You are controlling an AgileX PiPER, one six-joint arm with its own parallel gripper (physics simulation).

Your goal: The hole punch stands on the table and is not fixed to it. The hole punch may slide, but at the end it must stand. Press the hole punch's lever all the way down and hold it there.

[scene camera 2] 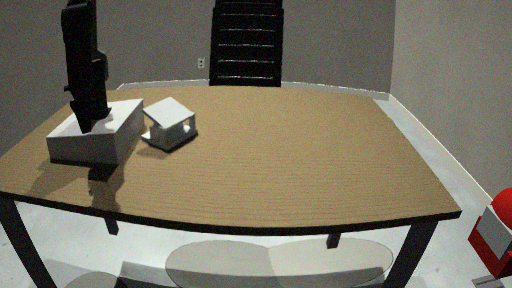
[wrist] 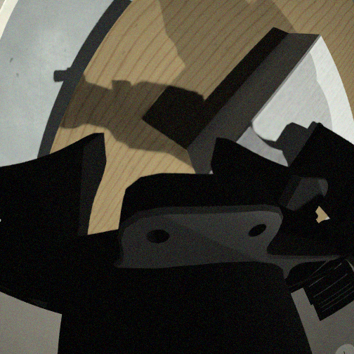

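Note:
The hole punch (scene camera 2: 161, 137) is a small pale body standing upright on the table, just right of the big white box. Its lever (scene camera 2: 170, 111), a flat pale plate, is up and slanted, with a gap between it and the base. I cannot make out the punch in the wrist view. My gripper (scene camera 2: 86, 125) (wrist: 159, 148) points down at the white box, left of the punch and apart from it. In the wrist view its fingers stand wide apart with nothing between them; table wood and the box's edge show beyond.
The white box (scene camera 2: 85, 149) (wrist: 235, 85) stands at the table's left, with a dark part of the arm at its top. The wooden table (scene camera 2: 300, 165) (wrist: 135, 45) has a dark edge. A black slatted chair (scene camera 2: 247, 52) is behind; a red object (scene camera 2: 502, 207) is at lower right.

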